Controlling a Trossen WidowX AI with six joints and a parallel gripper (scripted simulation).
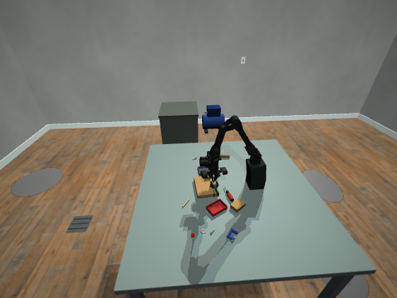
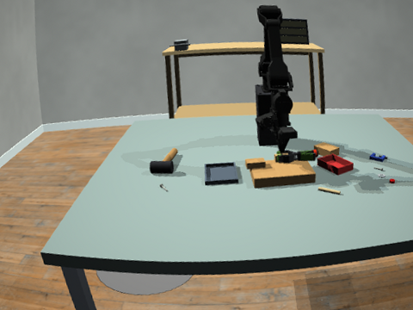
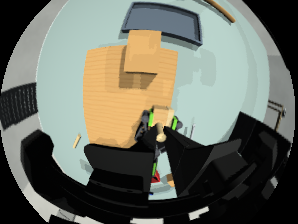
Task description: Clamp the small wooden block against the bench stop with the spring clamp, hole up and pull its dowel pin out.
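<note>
Right now my hand is 40 mm above the dowel pin. From my hand the other things lie so: red tray: 200 mm to the left, 90 mm below, 20 mm ahead; wooden board: 80 mm below, 60 mm ahead, 10 mm to the right; dark tray: 200 mm to the right, 90 mm below.
</note>
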